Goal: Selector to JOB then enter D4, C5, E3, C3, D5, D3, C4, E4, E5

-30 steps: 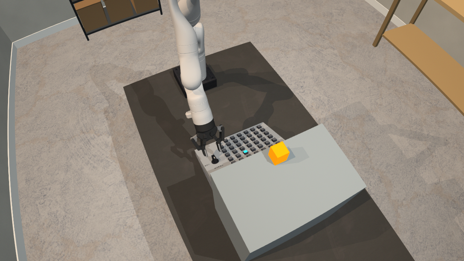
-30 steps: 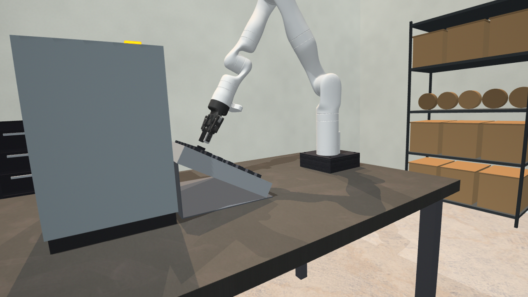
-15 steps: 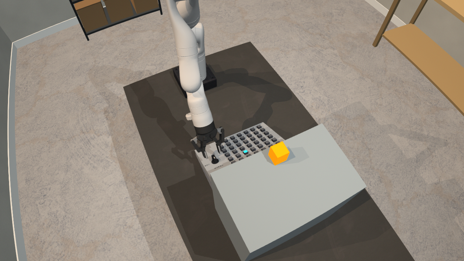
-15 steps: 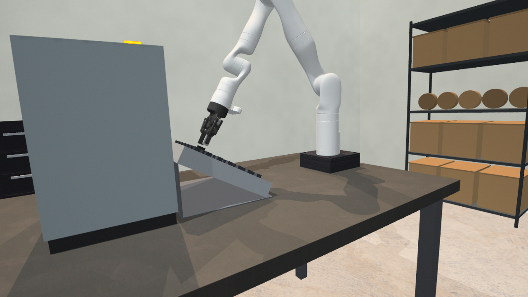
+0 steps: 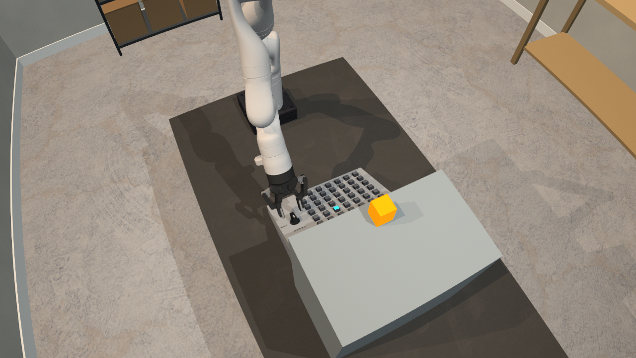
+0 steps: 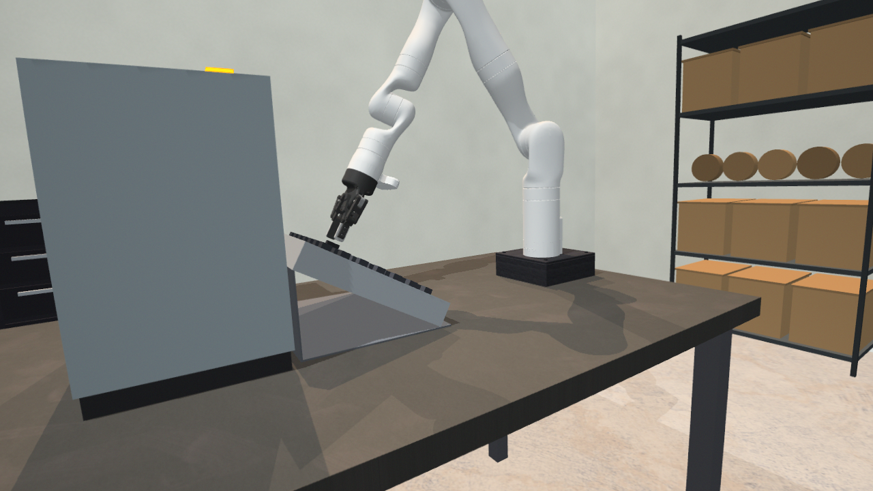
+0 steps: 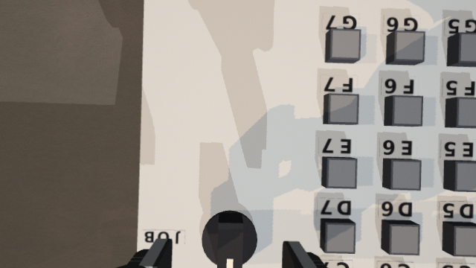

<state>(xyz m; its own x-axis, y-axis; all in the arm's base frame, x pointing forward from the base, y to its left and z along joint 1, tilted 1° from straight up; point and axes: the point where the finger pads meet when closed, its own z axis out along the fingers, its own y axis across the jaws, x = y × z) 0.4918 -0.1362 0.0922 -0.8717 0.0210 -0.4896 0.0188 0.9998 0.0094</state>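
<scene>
The selector knob is 20 mm ahead of my hand and 30 mm below it. The rest, counted from my hand: key D1: 20 mm ahead, 260 mm to the left, 40 mm below; then key E2: 10 mm behind, 230 mm to the left, 60 mm below; then sloped keypad panel: 40 mm ahead, 110 mm to the left, 80 mm below.
</scene>
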